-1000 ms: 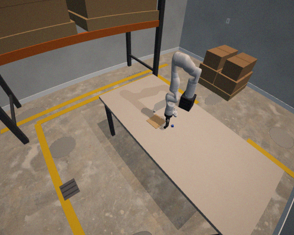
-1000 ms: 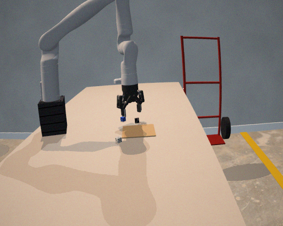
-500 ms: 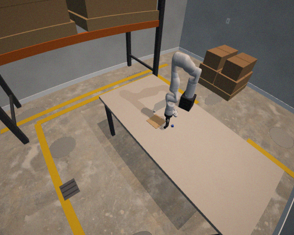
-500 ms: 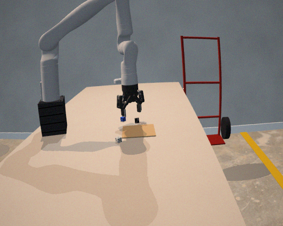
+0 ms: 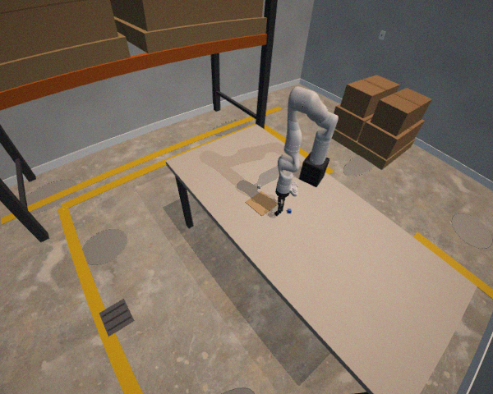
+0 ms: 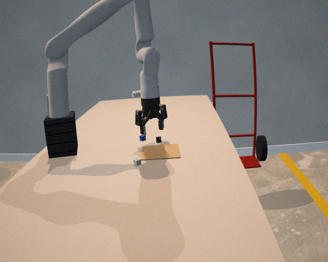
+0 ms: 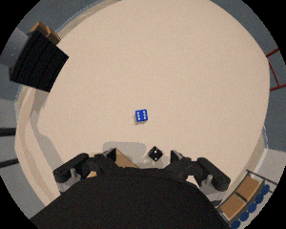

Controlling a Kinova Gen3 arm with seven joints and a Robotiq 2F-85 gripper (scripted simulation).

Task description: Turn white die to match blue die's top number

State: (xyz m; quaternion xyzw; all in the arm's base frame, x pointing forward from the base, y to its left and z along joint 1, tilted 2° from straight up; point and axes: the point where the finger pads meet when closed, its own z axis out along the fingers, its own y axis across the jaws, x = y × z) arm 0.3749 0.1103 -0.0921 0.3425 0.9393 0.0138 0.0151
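My hand is 20 mm short of the black die, 10 mm to the right of it and 40 mm above it. Round my hand: tan mat: 40 mm ahead, 100 mm to the right, 50 mm below; blue die: 50 mm behind, 40 mm to the left, 40 mm below; white die: 20 mm behind, 220 mm to the right, 40 mm below.
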